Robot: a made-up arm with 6 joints.
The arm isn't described. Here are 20 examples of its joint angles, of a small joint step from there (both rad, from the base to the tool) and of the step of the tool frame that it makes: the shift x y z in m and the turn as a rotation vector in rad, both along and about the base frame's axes.
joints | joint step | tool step
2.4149 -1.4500 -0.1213 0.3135 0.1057 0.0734 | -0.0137 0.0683 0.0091 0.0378 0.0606 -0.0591 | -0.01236 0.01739 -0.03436 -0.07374 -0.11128 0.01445
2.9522 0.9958 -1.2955 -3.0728 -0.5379 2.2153 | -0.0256 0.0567 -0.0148 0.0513 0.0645 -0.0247 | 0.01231 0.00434 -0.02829 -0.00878 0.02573 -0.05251
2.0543 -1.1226 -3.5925 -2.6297 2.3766 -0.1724 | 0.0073 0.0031 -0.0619 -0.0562 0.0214 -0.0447 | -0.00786 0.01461 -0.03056 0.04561 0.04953 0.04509
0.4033 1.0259 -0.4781 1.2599 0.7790 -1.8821 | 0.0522 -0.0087 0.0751 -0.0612 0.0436 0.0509 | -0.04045 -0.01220 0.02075 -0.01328 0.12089 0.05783
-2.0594 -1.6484 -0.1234 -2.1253 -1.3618 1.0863 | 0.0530 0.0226 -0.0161 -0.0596 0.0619 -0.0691 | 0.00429 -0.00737 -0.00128 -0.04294 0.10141 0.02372
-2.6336 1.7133 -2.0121 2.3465 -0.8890 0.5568 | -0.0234 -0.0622 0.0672 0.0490 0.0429 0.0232 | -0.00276 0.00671 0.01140 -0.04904 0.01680 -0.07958
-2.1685 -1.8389 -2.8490 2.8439 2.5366 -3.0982 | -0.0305 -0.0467 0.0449 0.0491 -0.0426 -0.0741 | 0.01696 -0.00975 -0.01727 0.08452 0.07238 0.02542
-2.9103 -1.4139 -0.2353 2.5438 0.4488 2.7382 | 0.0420 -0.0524 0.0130 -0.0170 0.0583 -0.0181 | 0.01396 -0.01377 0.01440 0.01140 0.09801 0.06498
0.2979 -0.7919 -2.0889 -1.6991 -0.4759 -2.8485 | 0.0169 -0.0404 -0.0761 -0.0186 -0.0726 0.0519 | -0.07301 -0.02315 -0.01329 -0.03427 -0.09611 0.05677
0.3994 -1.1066 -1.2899 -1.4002 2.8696 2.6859 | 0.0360 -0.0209 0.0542 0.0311 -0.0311 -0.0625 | 0.01580 0.00546 -0.01313 0.01684 0.05665 0.12523
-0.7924 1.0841 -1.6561 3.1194 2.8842 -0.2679 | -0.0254 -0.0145 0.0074 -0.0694 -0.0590 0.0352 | -0.00395 -0.01258 0.00458 0.00270 0.07278 0.06472
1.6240 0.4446 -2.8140 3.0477 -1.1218 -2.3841 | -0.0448 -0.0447 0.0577 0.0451 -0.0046 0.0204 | 0.01823 -0.00627 0.00275 -0.01784 0.05064 -0.01953
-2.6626 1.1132 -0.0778 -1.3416 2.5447 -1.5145 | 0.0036 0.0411 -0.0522 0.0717 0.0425 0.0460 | -0.00505 -0.00610 -0.00804 0.03571 0.04585 0.02733
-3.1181 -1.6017 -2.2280 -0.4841 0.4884 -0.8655 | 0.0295 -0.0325 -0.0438 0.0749 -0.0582 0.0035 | 0.03302 0.02400 -0.05394 0.06461 0.13202 0.07203
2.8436 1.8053 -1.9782 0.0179 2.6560 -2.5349 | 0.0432 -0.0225 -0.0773 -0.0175 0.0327 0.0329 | -0.05098 -0.00156 0.02181 0.04192 0.05771 0.08565
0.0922 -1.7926 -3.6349 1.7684 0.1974 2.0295 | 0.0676 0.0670 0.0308 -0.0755 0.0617 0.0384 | -0.03621 -0.04773 0.05540 0.05578 0.10436 0.04207
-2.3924 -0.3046 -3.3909 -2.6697 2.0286 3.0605 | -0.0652 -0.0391 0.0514 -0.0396 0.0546 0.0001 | 0.03092 -0.02072 -0.00235 -0.05509 0.00091 -0.08664
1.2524 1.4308 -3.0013 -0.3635 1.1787 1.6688 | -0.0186 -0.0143 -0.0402 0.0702 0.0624 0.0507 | 0.01164 -0.01223 0.03047 0.03902 0.08158 -0.08123
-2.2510 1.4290 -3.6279 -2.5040 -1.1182 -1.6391 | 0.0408 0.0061 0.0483 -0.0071 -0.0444 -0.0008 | 0.01508 -0.02411 -0.02508 0.08399 -0.03815 0.05875
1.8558 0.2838 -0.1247 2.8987 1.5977 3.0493 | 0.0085 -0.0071 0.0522 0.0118 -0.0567 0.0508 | 0.00957 -0.03234 -0.00723 -0.11698 -0.00002 -0.00971
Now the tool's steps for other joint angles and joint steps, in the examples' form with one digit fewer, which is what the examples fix.
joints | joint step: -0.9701 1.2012 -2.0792 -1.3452 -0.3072 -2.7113 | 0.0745 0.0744 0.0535 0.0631 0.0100 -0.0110
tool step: 0.0251 0.0640 -0.0846 0.1207 0.0508 0.0306
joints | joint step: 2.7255 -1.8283 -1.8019 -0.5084 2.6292 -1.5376 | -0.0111 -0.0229 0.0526 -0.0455 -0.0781 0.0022
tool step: -0.0083 0.0031 0.0075 0.0273 0.0297 -0.0708
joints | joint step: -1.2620 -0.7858 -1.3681 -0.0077 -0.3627 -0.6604 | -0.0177 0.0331 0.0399 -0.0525 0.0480 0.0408
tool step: 0.0150 -0.0458 -0.0227 0.1106 0.0532 -0.0148
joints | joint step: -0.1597 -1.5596 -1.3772 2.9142 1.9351 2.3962 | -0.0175 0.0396 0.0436 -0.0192 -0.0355 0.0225
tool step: 0.0547 -0.0011 0.0210 0.0024 0.1240 -0.0405
